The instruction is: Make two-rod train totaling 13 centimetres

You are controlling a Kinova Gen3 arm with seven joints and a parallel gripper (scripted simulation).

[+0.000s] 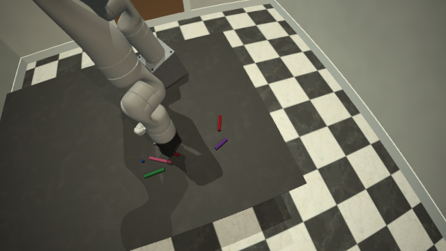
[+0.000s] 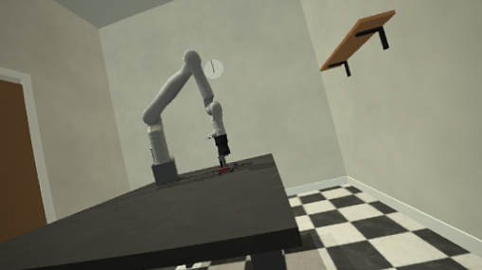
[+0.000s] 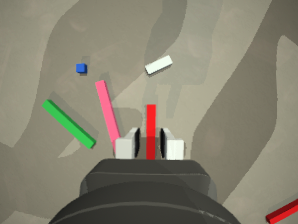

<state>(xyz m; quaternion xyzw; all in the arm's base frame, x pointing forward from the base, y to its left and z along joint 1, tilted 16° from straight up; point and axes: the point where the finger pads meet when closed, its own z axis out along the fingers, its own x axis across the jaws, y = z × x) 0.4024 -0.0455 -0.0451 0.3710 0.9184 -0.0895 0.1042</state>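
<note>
The pink rod lies 20 mm ahead of my hand, 50 mm to the right of it and 40 mm below it. Round my hand: green rod: 60 mm ahead, 80 mm to the right, 40 mm below; short grey rod: 60 mm behind, 50 mm to the right, 40 mm below; small blue rod: 120 mm to the right, 40 mm below.
</note>
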